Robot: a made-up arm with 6 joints. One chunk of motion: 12 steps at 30 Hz.
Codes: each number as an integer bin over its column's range. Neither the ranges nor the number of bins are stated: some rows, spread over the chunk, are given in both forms.
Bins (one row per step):
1: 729 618 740 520 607 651
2: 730 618 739 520 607 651
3: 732 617 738 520 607 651
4: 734 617 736 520 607 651
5: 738 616 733 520 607 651
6: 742 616 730 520 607 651
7: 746 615 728 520 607 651
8: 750 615 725 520 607 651
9: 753 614 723 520 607 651
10: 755 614 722 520 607 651
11: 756 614 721 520 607 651
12: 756 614 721 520 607 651
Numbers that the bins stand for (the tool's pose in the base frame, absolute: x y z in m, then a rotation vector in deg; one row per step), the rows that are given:
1: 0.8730 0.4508 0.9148 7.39 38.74 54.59
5: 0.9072 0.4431 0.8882 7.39 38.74 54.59
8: 0.9529 0.4393 0.8578 7.39 38.74 54.59
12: 0.9757 0.4355 0.8425 7.39 38.74 54.59
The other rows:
2: 0.8768 0.4508 0.9110 7.39 38.74 54.59
3: 0.8844 0.4469 0.9072 7.39 38.74 54.59
4: 0.8920 0.4469 0.8996 7.39 38.74 54.59
6: 0.9224 0.4431 0.8768 7.39 38.74 54.59
7: 0.9376 0.4393 0.8692 7.39 38.74 54.59
9: 0.9643 0.4355 0.8502 7.39 38.74 54.59
10: 0.9719 0.4355 0.8463 7.39 38.74 54.59
11: 0.9757 0.4355 0.8425 7.39 38.74 54.59

